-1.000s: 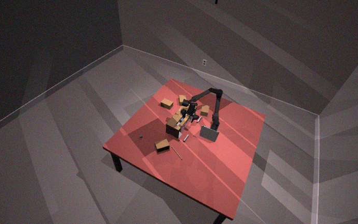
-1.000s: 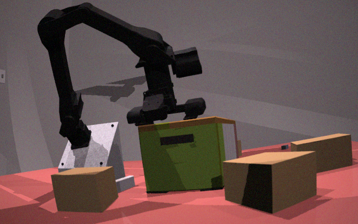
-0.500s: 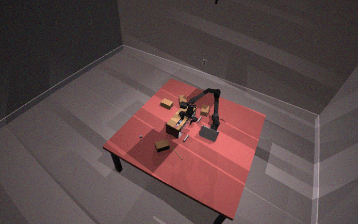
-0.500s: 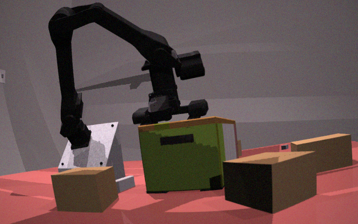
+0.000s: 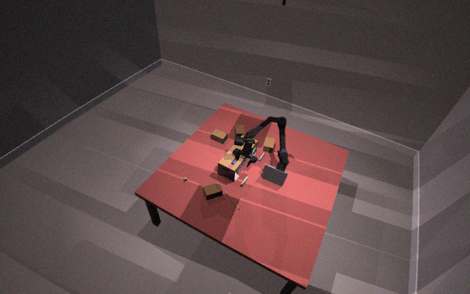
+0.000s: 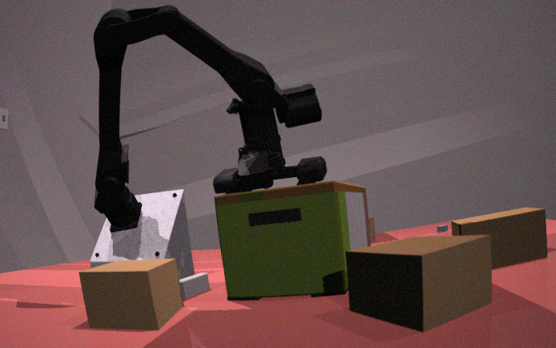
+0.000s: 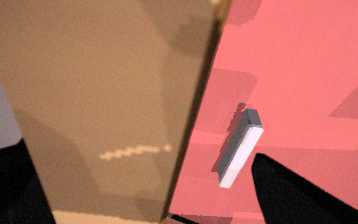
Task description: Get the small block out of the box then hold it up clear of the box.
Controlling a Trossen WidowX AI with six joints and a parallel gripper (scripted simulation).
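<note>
My gripper tip is now 6 cm short of the blue block and 1 cm to the right of it. The rest, counted from my gripper tip: small grey piece 36 cm ahead, 25 cm to the left, 8 cm below; thin stick 28 cm to the left, 8 cm below, 3 cm behind; long box 8 cm to the right, 2 cm below, 2 cm ahead.
</note>
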